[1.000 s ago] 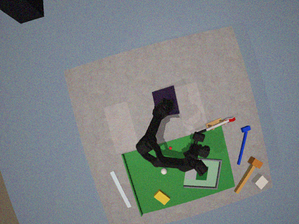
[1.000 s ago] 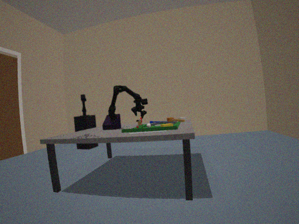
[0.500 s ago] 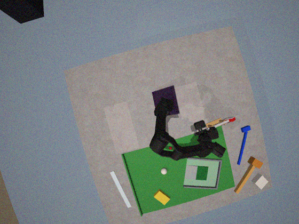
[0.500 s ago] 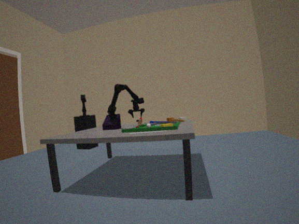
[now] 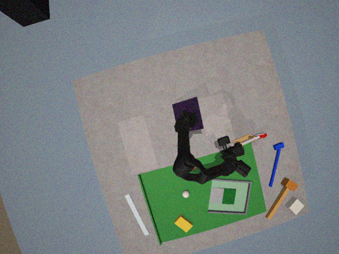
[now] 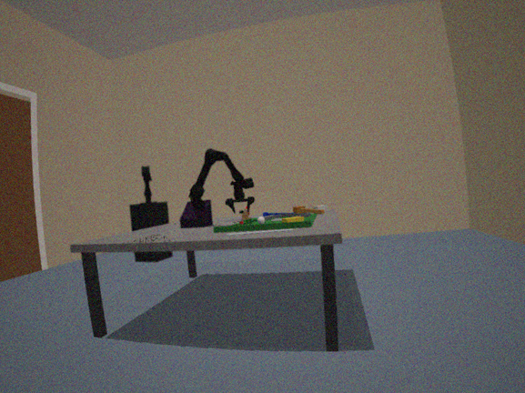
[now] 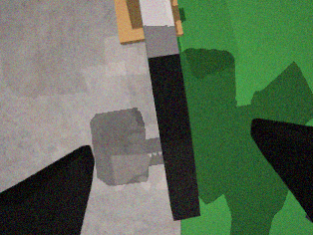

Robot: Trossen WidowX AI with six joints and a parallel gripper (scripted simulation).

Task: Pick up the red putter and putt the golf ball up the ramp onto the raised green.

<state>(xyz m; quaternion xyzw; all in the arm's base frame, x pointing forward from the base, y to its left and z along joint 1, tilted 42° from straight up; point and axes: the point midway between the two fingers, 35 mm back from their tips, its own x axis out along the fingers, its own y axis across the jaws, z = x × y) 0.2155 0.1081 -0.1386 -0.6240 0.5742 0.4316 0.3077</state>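
Right now my gripper tip is 8 cm short of the red block, 21 cm to the left of it and 5 cm above it. From my gripper tip the other things lie so: wooden rack 3 cm behind, 13 cm to the left, 2 cm below; then blue mallet 16 cm ahead, 32 cm to the left, 4 cm below; then green mat 27 cm ahead, 16 cm to the right, 6 cm below.
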